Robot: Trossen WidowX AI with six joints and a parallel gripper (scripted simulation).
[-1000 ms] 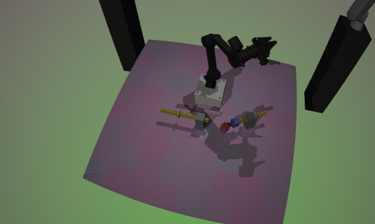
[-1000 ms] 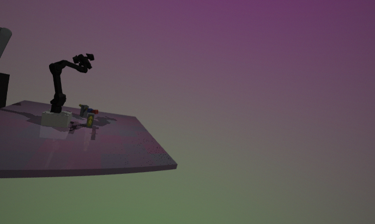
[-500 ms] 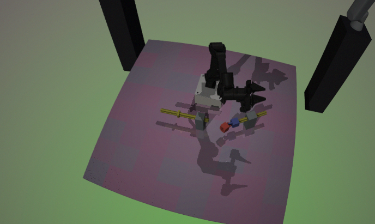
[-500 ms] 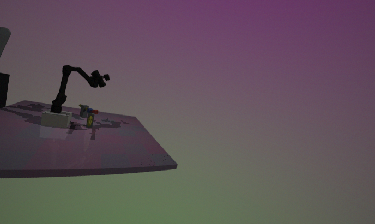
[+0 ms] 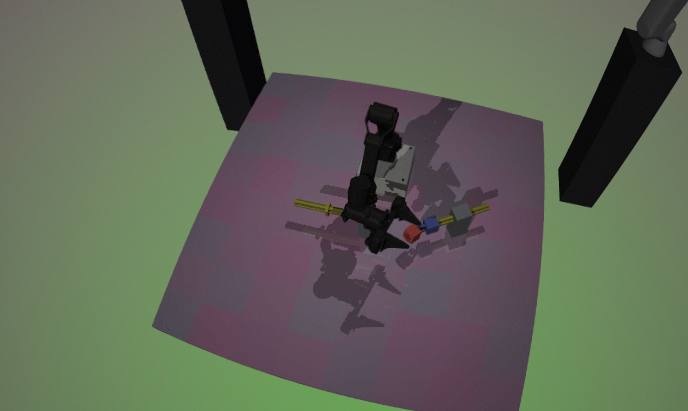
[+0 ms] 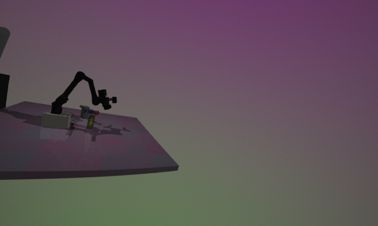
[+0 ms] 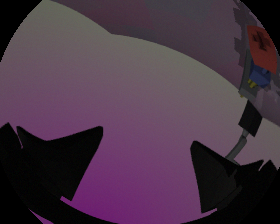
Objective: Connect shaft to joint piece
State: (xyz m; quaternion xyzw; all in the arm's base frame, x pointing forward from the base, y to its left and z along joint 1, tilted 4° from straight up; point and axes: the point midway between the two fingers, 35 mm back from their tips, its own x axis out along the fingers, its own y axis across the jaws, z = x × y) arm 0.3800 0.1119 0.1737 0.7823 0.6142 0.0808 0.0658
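My gripper tip is 9 cm past the joint piece, 1 cm to the left of it and 16 cm above it.
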